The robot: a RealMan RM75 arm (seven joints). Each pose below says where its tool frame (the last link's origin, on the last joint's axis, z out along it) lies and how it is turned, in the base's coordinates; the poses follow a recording.
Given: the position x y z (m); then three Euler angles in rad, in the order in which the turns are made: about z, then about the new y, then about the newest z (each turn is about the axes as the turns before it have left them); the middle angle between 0 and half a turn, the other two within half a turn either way.
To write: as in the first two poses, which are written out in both.
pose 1, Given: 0.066 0.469 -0.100 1.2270 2.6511 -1.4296
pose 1, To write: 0.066 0.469 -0.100 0.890 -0.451 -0.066 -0.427 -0.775 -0.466
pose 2, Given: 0.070 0.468 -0.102 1.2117 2.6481 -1.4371
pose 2, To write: 0.070 0.468 -0.102 0.887 -0.458 -0.063 -0.432 -0.770 -0.469
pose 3, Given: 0.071 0.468 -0.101 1.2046 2.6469 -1.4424
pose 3, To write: 0.071 0.468 -0.101 0.886 -0.460 -0.061 -0.432 -0.769 -0.471
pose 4, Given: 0.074 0.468 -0.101 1.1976 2.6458 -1.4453
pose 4, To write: 0.074 0.468 -0.101 0.884 -0.464 -0.060 -0.435 -0.767 -0.472
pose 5, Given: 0.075 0.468 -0.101 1.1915 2.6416 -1.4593
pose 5, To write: 0.075 0.468 -0.101 0.887 -0.459 -0.053 -0.426 -0.769 -0.476
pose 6, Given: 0.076 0.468 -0.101 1.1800 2.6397 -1.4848
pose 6, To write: 0.076 0.468 -0.101 0.893 -0.449 -0.041 -0.412 -0.775 -0.479
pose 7, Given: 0.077 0.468 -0.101 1.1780 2.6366 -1.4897
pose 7, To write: 0.077 0.468 -0.101 0.894 -0.447 -0.039 -0.409 -0.775 -0.482
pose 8, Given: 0.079 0.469 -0.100 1.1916 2.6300 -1.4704
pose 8, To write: 0.079 0.469 -0.100 0.892 -0.449 -0.049 -0.414 -0.769 -0.487
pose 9, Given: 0.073 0.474 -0.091 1.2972 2.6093 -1.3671
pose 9, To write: 0.073 0.474 -0.091 0.896 -0.432 -0.103 -0.423 -0.758 -0.497
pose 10, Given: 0.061 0.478 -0.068 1.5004 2.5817 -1.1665
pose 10, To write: 0.061 0.478 -0.068 0.894 -0.397 -0.209 -0.447 -0.749 -0.488
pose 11, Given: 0.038 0.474 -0.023 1.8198 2.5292 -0.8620
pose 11, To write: 0.038 0.474 -0.023 0.867 -0.329 -0.374 -0.478 -0.762 -0.436
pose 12, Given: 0.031 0.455 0.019 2.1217 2.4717 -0.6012
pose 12, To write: 0.031 0.455 0.019 0.820 -0.255 -0.512 -0.471 -0.809 -0.351
